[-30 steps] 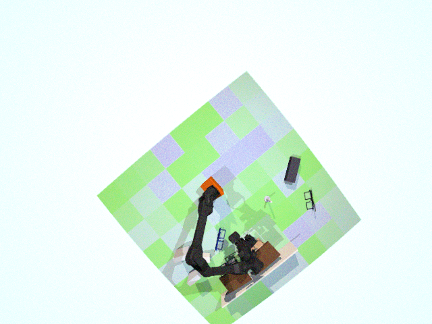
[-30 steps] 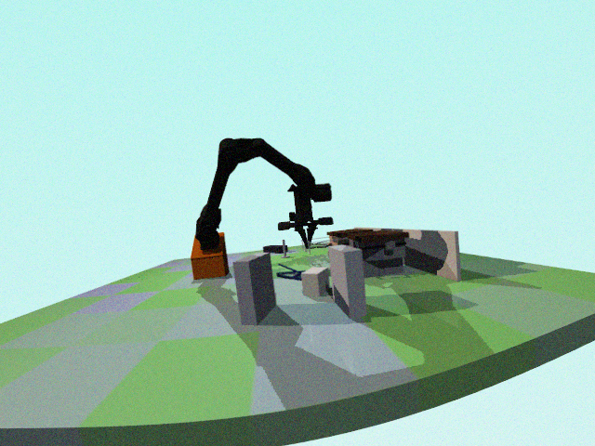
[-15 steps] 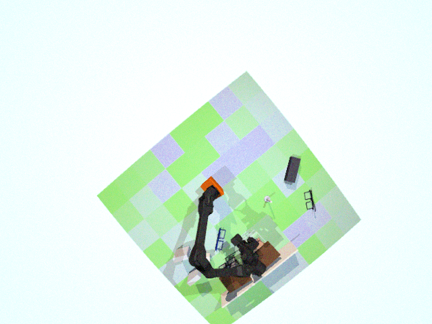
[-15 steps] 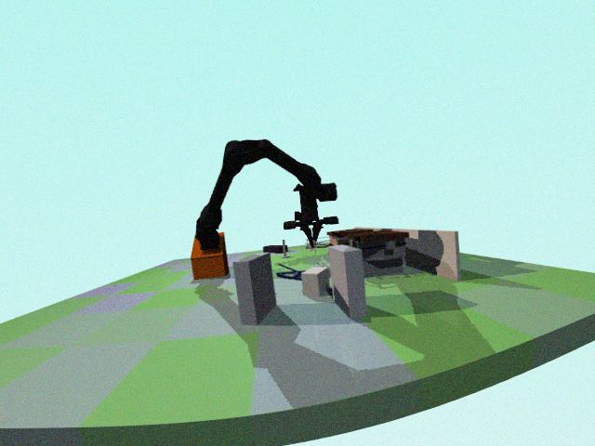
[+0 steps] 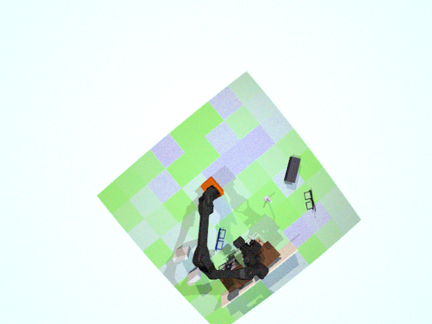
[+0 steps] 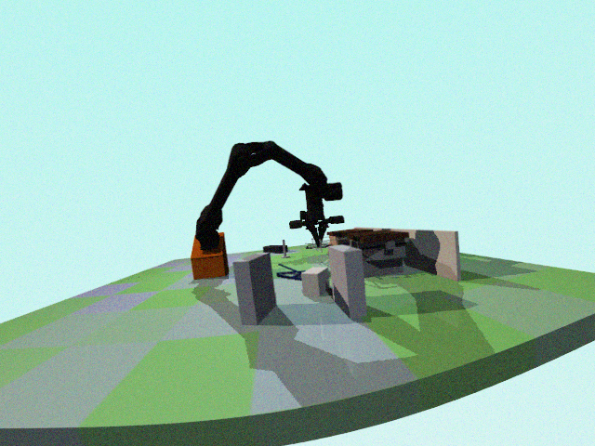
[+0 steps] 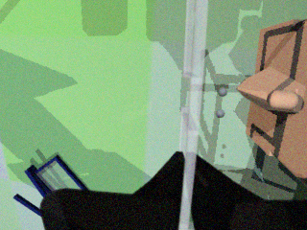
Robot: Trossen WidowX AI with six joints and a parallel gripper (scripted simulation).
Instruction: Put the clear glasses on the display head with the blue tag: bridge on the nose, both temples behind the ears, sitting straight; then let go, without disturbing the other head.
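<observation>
Right now the brown display head is 10 cm ahead of my gripper tip, 4 cm to the left of it and 1 cm below it. From my gripper tip the other things lie so: pale wall 23 cm ahead, 7 cm to the right, 1 cm below; then dark box 14 cm behind, 54 cm to the left, 5 cm below; then pin stand 10 cm behind, 29 cm to the left, 4 cm below.
</observation>
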